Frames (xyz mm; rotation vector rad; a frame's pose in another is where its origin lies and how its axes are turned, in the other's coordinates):
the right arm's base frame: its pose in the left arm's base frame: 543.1 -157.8 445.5 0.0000 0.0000 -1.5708
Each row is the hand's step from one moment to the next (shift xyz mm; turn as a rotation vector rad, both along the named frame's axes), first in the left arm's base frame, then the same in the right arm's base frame.
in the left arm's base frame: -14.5 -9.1 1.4 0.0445 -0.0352 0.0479
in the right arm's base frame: 9.1 -14.5 1.4 0.0352 0.0445 0.0479
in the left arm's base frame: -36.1 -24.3 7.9 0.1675 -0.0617 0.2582
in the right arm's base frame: 24.3 -36.1 7.9 0.0617 0.1675 0.2582
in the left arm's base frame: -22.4 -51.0 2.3 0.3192 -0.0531 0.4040
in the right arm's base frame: 51.0 -22.4 2.3 0.0531 0.3192 0.4040
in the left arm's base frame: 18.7 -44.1 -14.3 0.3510 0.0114 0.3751
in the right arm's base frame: 44.1 18.7 -14.3 -0.0114 0.3510 0.3751
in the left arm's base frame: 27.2 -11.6 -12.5 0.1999 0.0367 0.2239
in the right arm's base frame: 11.6 27.2 -12.5 -0.0367 0.1999 0.2239
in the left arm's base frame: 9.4 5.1 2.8 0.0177 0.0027 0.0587
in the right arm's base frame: -5.1 9.4 2.8 -0.0027 0.0177 0.0587
